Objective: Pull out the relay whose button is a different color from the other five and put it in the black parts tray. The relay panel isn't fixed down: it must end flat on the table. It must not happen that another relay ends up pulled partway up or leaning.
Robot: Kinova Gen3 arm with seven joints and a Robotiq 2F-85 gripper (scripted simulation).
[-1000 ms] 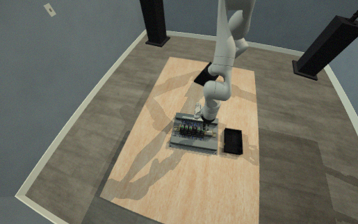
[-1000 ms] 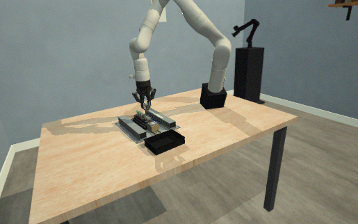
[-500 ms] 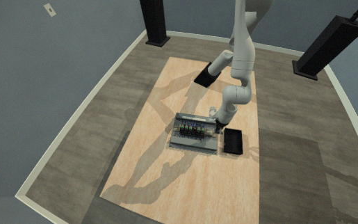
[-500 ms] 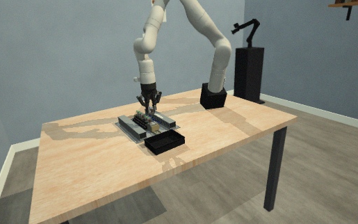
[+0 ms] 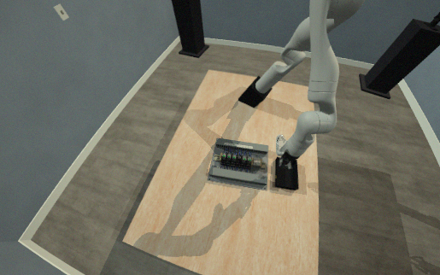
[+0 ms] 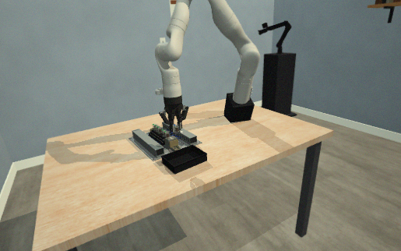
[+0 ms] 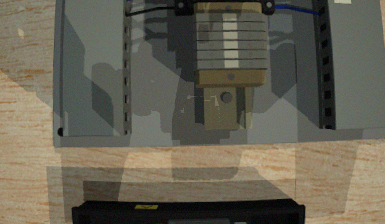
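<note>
Right now the black parts tray is 1 cm behind my hand, 6 cm to the left of it and 12 cm below it. From my hand the other things lie so: grey relay panel (2 cm ahead, 20 cm to the right, 12 cm below).
</note>
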